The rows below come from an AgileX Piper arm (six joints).
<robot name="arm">
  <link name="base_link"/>
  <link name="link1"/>
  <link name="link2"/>
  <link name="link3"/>
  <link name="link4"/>
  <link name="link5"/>
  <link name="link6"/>
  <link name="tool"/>
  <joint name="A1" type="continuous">
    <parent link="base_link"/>
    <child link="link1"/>
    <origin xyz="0 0 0.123"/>
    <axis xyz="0 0 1"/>
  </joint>
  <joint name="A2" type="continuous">
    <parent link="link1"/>
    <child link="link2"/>
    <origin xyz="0 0 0" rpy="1.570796 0 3.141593"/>
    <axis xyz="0 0 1"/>
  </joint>
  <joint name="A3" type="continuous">
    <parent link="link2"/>
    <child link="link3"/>
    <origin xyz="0.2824 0.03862 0" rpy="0 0 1.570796"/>
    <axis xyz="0 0 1"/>
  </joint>
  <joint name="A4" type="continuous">
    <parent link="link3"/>
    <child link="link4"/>
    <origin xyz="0.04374 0.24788 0" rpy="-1.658 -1.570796 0"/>
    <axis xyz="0 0 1"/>
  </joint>
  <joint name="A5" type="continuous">
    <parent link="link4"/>
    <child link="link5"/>
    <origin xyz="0 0 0" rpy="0 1.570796 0"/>
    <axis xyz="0 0 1"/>
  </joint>
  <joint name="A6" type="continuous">
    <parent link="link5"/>
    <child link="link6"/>
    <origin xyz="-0.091 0 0" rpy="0 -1.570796 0"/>
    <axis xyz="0 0 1"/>
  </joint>
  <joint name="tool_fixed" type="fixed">
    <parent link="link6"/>
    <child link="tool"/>
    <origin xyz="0 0 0" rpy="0 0 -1.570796"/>
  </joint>
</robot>
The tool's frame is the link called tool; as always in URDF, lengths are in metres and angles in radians. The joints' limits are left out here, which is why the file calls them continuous.
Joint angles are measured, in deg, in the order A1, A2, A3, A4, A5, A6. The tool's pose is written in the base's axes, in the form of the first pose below.
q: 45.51, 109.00, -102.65, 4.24, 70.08, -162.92
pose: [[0.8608 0.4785 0.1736 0.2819], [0.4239 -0.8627 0.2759 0.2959], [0.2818 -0.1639 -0.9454 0.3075], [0 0 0 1]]
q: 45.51, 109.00, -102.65, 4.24, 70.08, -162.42
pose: [[0.8649 0.4710 0.1736 0.2819], [0.4164 -0.8663 0.2759 0.2959], [0.2803 -0.1664 -0.9454 0.3075], [0 0 0 1]]
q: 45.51, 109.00, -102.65, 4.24, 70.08, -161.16
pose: [[0.8751 0.4518 0.1736 0.2819], [0.3972 -0.8753 0.2759 0.2959], [0.2766 -0.1725 -0.9454 0.3075], [0 0 0 1]]
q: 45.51, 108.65, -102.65, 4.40, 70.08, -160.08
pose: [[0.8828 0.4356 0.1758 0.2809], [0.3788 -0.8815 0.2818 0.2953], [0.2777 -0.1822 -0.9432 0.3100], [0 0 0 1]]
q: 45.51, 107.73, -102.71, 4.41, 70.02, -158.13
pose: [[0.8936 0.4077 0.1876 0.2788], [0.3449 -0.8914 0.2941 0.2932], [0.2872 -0.1981 -0.9372 0.3168], [0 0 0 1]]
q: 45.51, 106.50, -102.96, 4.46, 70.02, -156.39
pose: [[0.9005 0.3841 0.2039 0.2760], [0.3121 -0.8974 0.3119 0.2904], [0.3028 -0.2172 -0.9280 0.3267], [0 0 0 1]]
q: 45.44, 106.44, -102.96, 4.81, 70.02, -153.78
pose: [[0.9184 0.3409 0.2009 0.2758], [0.2685 -0.9099 0.3163 0.2903], [0.2906 -0.2366 -0.9271 0.3272], [0 0 0 1]]
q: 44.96, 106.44, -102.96, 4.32, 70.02, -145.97
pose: [[0.9558 0.2065 0.2092 0.2788], [0.1357 -0.9413 0.3090 0.2875], [0.2607 -0.2669 -0.9278 0.3271], [0 0 0 1]]
